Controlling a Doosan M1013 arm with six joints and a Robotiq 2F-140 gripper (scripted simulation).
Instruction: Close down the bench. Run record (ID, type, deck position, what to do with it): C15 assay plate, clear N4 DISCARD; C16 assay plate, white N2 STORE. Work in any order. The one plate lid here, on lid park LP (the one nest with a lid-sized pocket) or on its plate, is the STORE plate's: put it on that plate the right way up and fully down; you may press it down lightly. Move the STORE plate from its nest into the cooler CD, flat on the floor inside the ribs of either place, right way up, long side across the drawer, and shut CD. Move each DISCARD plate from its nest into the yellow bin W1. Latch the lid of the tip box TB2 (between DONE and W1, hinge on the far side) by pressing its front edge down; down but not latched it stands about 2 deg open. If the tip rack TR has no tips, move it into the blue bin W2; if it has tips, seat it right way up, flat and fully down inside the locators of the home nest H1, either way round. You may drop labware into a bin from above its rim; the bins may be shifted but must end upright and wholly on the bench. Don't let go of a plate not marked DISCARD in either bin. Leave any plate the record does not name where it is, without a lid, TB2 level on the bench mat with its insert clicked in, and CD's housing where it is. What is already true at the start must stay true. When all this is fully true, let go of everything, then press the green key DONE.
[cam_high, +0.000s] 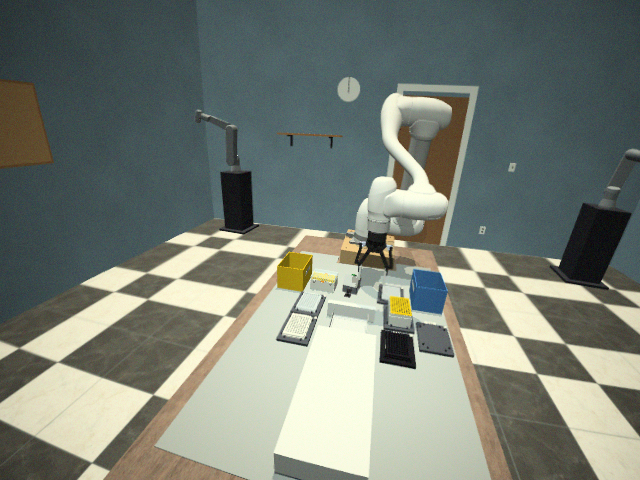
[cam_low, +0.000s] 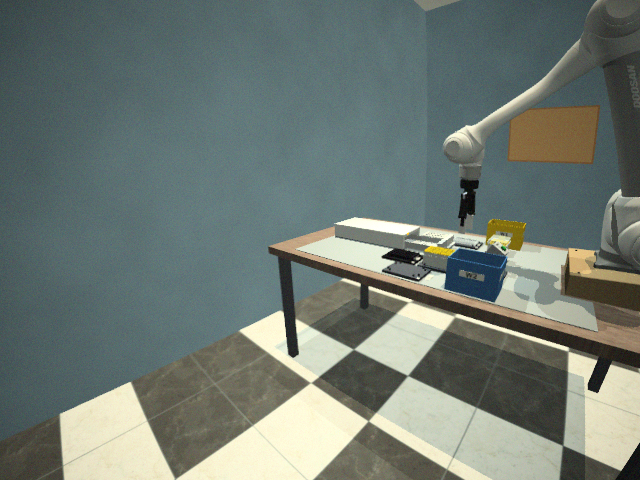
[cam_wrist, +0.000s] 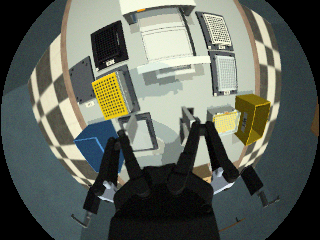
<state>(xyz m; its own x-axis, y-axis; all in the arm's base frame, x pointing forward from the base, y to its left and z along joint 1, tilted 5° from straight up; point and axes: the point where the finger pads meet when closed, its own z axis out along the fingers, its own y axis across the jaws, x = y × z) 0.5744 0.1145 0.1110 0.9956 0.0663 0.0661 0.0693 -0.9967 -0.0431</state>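
Right now my hand is 14 cm above the clear plate lid, 13 cm past it and 9 cm to the right of it. Also, from my hand: cooler drawer: 22 cm ahead, 14 cm below, 4 cm to the right; done key block: 13 cm behind, 11 cm below, 10 cm to the right; yellow-topped tip rack: 13 cm to the left, 11 cm below, 4 cm ahead.
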